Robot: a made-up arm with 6 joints. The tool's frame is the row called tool.
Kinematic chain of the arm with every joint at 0, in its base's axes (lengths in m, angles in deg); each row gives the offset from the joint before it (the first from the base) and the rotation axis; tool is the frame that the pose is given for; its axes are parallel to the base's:
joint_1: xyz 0 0 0.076 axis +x
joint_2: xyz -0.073 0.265 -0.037 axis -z
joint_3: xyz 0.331 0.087 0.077 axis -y
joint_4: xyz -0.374 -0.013 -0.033 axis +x
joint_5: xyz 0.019 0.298 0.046 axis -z
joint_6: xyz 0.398 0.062 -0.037 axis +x
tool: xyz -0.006 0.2 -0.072
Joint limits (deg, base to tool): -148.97..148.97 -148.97..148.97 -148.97..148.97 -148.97..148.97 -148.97..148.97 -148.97..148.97
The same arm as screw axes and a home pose.
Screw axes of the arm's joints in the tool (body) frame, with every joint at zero. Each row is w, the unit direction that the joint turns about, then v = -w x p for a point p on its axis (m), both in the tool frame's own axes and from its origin. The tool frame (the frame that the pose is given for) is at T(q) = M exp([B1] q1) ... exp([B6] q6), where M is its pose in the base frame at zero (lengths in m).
B1 = (1, 0, 0, 0, 0.056, 0.899)
B2 = (0, 0, -1, 0.634, -0.368, 0)
B3 = (0, -1, 0, 0.096, 0, 0.037)
B4 = (1, 0, 0, 0, 0.063, 0.56)
B5 = (0, 0, -1, 0.262, -0.392, 0)
B6 = (1, 0, 0, 0, 0.072, 0.2)
M: xyz 0.295 0.899 0.02 (m) quaternion w x y z 1 0 0 0
Joint limits (deg, base to tool): -148.97..148.97 -148.97..148.97 -148.97..148.97 -148.97..148.97 -148.97..148.97 -148.97..148.97

